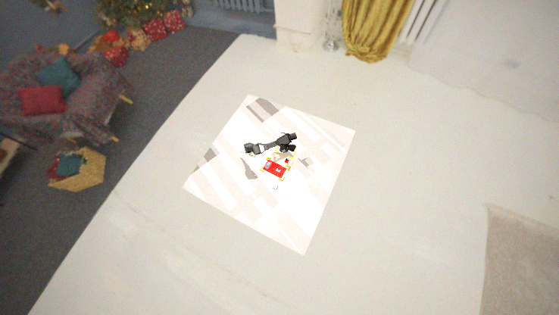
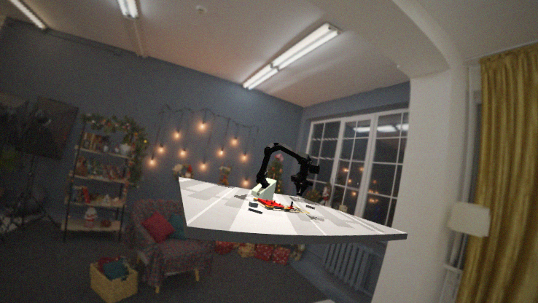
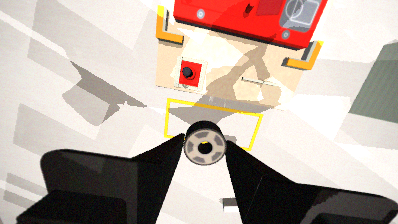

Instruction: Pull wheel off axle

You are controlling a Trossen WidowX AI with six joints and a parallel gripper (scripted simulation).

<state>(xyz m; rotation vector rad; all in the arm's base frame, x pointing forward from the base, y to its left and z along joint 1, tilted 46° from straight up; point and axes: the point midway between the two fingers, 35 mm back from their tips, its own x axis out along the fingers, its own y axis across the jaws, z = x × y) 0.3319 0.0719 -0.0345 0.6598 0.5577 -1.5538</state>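
The black axle is 80 mm below my gripper tip, 60 mm to the right of it and 30 mm ahead of it. Round my gripper tip: wheel right at my gripper tip; then thin rod 390 mm to the right, 160 mm ahead, 100 mm below.
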